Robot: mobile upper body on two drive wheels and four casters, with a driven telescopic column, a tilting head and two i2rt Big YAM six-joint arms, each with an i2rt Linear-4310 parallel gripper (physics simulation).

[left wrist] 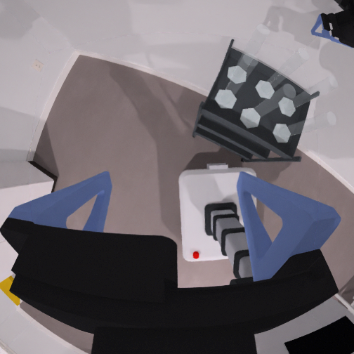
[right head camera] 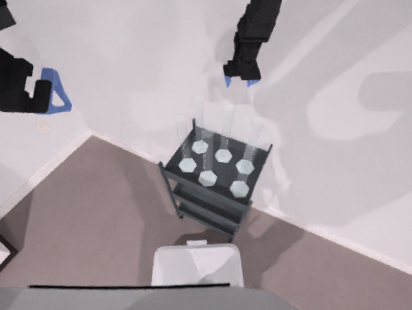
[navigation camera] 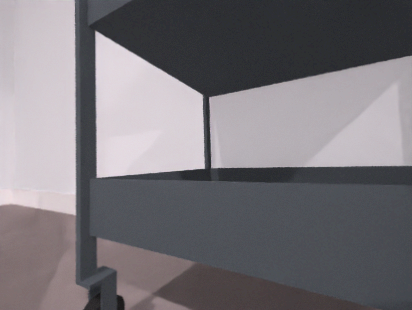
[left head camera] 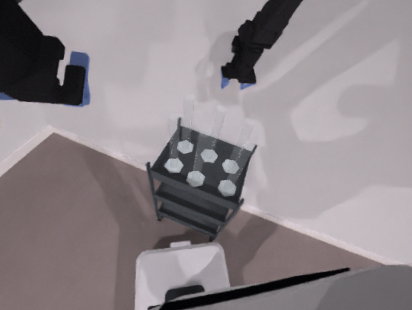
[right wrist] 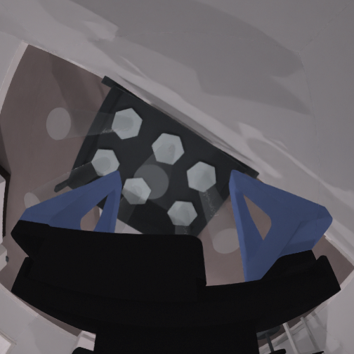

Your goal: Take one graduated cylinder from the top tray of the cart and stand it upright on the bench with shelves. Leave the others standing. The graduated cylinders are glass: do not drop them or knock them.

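Frame: origin at the left arm's base, x ahead, y left, z up, level; metres.
Where they show: left gripper, fingertip midpoint: (right head camera: 45, 106) (left head camera: 55, 97); right gripper, fingertip midpoint: (right head camera: 237, 85) (left head camera: 231, 87).
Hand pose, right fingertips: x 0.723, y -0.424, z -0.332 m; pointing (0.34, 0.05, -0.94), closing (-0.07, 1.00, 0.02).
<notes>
After its pixels a point has its place.
Several clear graduated cylinders (left head camera: 217, 125) {z -0.491, x 0.672, y -0.389 m} (right head camera: 227, 125) {z -0.494, x 0.671, y -0.394 m} (right wrist: 168, 148) stand upright on pale hexagonal bases in the top tray of the dark cart (left head camera: 210, 194) {z -0.686, x 0.435, y -0.349 m} (right head camera: 220, 193) {z -0.747, x 0.470, y -0.360 m} (navigation camera: 250, 220) {z -1.238, x 0.480, y -0.264 m}. My right gripper (left head camera: 234, 87) {z -0.332, x 0.723, y -0.424 m} (right head camera: 240, 85) {z -0.332, x 0.723, y -0.424 m} (right wrist: 174, 177) is open and empty, pointing down above the cylinders. In the right wrist view one cylinder's round top shows between its fingertips, apart from them; the height gap is hard to tell. My left gripper (left wrist: 173, 178) is open and empty, off to the left of the cart in the head views. The bench with shelves cannot be made out.
My white base (left head camera: 150, 265) {z -1.150, x 0.236, y -0.045 m} (right head camera: 197, 265) {z -1.150, x 0.205, y -0.228 m} (left wrist: 192, 200) stands close to the cart's near side. Pale walls rise behind the cart and at the left. A white box-like piece (left wrist: 25, 200) with a dark edge shows at the left wrist view's left edge.
</notes>
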